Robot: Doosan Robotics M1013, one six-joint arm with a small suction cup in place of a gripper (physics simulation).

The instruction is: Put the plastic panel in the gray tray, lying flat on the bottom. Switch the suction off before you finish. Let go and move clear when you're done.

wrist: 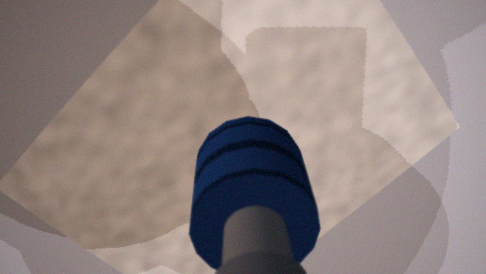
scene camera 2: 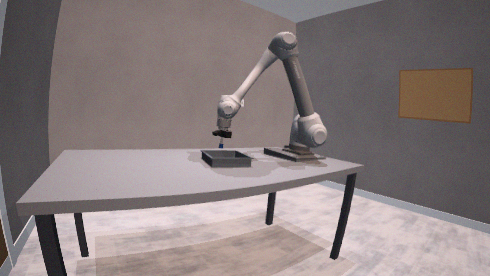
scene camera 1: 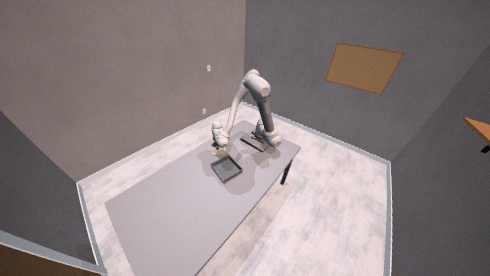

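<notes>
The plastic panel is a thin beige, mottled square. It lies flat on the table beside the gray tray, towards the table's back edge. In scene camera 2 the panel cannot be made out. The gray tray is a shallow square box with low walls and looks empty. My blue suction cup points straight down over the inner part of the panel, apart from it by a small gap, and holds nothing. The cup hides part of the panel in the wrist view.
The arm's base plate is at the table's right end, to the right of the tray. The light gray table carries the tray and arm. Shadows of the arm fall across the panel and table.
</notes>
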